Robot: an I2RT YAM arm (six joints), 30 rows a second.
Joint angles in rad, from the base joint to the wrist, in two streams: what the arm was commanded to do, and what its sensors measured. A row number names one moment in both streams.
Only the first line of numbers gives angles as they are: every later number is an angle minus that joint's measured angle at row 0.
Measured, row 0:
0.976 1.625 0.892 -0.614 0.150 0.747
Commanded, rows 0 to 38:
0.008 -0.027 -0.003 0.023 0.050 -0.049
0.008 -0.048 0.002 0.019 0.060 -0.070
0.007 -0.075 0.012 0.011 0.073 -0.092
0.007 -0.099 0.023 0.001 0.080 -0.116
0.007 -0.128 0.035 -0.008 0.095 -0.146
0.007 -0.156 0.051 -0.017 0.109 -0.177
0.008 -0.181 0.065 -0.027 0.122 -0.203
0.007 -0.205 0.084 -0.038 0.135 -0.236
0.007 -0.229 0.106 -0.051 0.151 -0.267
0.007 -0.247 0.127 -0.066 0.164 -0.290
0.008 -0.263 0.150 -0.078 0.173 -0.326
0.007 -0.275 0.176 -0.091 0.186 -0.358
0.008 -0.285 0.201 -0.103 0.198 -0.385
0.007 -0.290 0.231 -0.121 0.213 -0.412
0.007 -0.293 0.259 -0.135 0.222 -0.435
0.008 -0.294 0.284 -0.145 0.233 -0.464
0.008 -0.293 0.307 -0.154 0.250 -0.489
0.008 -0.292 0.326 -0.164 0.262 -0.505
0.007 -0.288 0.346 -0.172 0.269 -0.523
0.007 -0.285 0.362 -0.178 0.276 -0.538
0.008 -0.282 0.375 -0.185 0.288 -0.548
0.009 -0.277 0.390 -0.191 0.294 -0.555
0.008 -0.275 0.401 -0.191 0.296 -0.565
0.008 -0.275 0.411 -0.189 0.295 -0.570
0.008 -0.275 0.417 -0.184 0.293 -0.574
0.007 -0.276 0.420 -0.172 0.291 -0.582
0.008 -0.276 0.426 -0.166 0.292 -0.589
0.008 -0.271 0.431 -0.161 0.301 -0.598
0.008 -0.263 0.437 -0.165 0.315 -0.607
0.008 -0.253 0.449 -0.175 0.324 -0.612
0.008 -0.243 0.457 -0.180 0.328 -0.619
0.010 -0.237 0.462 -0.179 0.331 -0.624
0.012 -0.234 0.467 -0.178 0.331 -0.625
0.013 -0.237 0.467 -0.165 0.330 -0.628
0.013 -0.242 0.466 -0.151 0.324 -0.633
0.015 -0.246 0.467 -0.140 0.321 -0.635
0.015 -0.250 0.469 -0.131 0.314 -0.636
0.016 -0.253 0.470 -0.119 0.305 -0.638
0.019 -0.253 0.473 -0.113 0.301 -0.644
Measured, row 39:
0.010 -0.234 0.442 -0.189 0.294 -0.625
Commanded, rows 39 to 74:
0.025 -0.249 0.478 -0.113 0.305 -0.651
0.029 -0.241 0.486 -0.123 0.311 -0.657
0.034 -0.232 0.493 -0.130 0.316 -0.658
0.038 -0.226 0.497 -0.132 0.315 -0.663
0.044 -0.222 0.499 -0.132 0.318 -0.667
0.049 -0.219 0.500 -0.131 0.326 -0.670
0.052 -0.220 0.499 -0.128 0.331 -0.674
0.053 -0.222 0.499 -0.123 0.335 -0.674
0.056 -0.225 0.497 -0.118 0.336 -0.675
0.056 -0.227 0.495 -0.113 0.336 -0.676
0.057 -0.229 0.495 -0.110 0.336 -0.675
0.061 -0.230 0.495 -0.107 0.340 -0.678
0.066 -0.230 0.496 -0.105 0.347 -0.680
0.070 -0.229 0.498 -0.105 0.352 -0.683
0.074 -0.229 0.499 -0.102 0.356 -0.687
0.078 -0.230 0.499 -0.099 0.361 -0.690
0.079 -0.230 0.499 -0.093 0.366 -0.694
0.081 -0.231 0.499 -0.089 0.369 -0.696
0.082 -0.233 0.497 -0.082 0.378 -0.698
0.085 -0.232 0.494 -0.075 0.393 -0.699
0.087 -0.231 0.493 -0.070 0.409 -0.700
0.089 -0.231 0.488 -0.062 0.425 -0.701
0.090 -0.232 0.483 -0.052 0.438 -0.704
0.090 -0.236 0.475 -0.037 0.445 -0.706
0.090 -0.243 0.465 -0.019 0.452 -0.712
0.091 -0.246 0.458 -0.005 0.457 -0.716
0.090 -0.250 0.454 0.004 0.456 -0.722
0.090 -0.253 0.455 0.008 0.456 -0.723
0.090 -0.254 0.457 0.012 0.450 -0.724
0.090 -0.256 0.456 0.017 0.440 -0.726
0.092 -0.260 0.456 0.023 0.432 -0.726
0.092 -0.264 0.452 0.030 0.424 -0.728
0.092 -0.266 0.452 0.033 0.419 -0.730
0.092 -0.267 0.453 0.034 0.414 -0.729
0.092 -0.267 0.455 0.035 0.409 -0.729
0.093 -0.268 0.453 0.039 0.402 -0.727
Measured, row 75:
0.092 -0.235 0.457 -0.093 0.404 -0.741
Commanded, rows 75 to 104:
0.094 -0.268 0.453 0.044 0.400 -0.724
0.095 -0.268 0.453 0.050 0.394 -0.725
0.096 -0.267 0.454 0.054 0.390 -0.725
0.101 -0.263 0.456 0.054 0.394 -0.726
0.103 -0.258 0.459 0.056 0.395 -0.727
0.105 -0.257 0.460 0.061 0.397 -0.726
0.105 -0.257 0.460 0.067 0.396 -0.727
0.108 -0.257 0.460 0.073 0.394 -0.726
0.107 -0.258 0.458 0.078 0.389 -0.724
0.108 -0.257 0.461 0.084 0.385 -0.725
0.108 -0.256 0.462 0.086 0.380 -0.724
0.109 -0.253 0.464 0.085 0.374 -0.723
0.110 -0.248 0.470 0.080 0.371 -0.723
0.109 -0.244 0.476 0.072 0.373 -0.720
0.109 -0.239 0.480 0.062 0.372 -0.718
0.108 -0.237 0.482 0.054 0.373 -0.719
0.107 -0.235 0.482 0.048 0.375 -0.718
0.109 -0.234 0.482 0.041 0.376 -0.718
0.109 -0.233 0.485 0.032 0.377 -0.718
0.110 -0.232 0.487 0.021 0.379 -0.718
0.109 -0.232 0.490 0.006 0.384 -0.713
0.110 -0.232 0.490 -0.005 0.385 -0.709
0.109 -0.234 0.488 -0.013 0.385 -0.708
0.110 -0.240 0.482 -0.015 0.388 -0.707
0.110 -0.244 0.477 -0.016 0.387 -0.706
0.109 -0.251 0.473 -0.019 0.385 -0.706
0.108 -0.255 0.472 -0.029 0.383 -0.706
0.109 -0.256 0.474 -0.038 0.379 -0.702
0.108 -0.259 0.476 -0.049 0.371 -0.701
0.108 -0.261 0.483 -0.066 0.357 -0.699
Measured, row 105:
0.107 -0.236 0.457 -0.094 0.383 -0.727
